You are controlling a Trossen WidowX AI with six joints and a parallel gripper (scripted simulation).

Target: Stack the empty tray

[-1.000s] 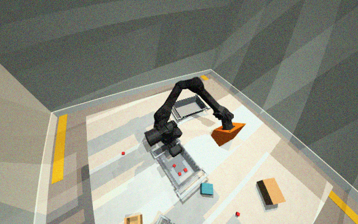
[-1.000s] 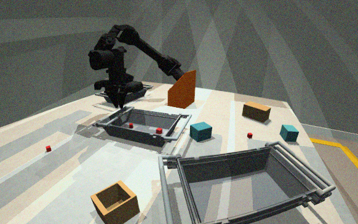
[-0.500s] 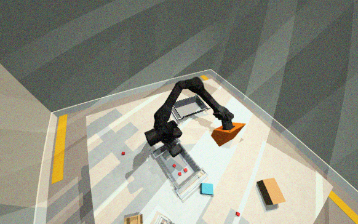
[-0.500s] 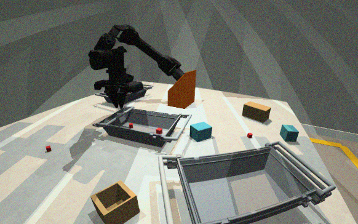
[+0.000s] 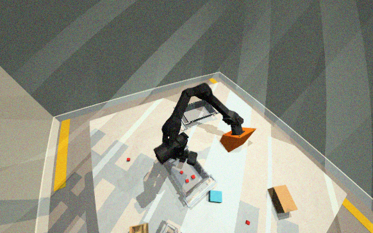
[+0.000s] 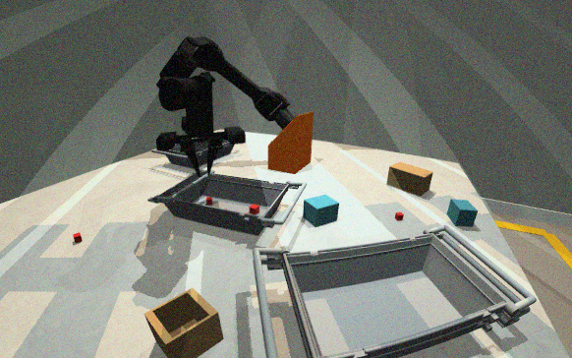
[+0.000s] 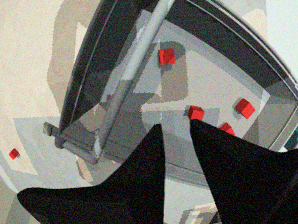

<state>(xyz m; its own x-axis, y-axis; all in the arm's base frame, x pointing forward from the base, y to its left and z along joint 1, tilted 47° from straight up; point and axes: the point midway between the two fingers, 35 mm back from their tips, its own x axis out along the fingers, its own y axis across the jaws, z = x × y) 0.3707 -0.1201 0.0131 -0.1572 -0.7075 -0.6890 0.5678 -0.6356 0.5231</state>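
Now: the tray 36 cm behind my gripper tip, 26 cm to the right of it and 5 cm below it.
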